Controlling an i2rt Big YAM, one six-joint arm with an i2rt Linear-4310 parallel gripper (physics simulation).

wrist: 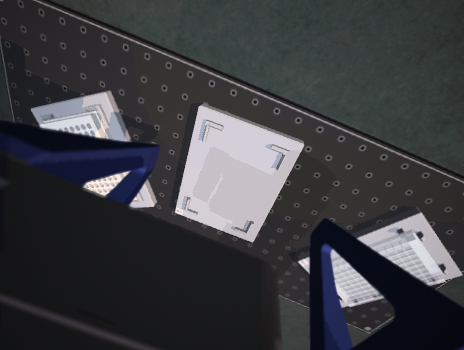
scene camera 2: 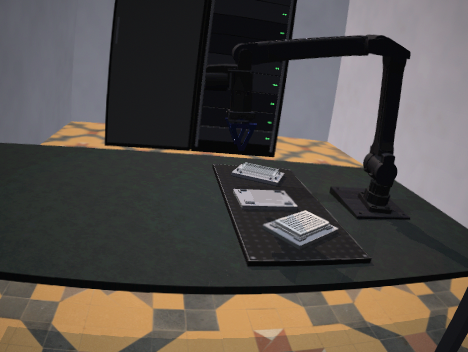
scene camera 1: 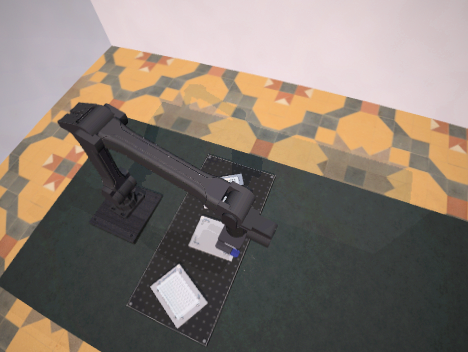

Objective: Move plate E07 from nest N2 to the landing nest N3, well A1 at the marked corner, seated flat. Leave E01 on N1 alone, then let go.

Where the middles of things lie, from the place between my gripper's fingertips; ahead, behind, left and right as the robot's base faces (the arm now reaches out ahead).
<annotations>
Right now the clear well plate (scene camera 1: 177, 294) is 100 mm behind my hand, 230 mm to the right of it and 130 mm below it. Round my hand: nest with corner brackets (scene camera 2: 248, 199) (90 mm behind, 10 mm to the right, 140 mm below).
</annotations>
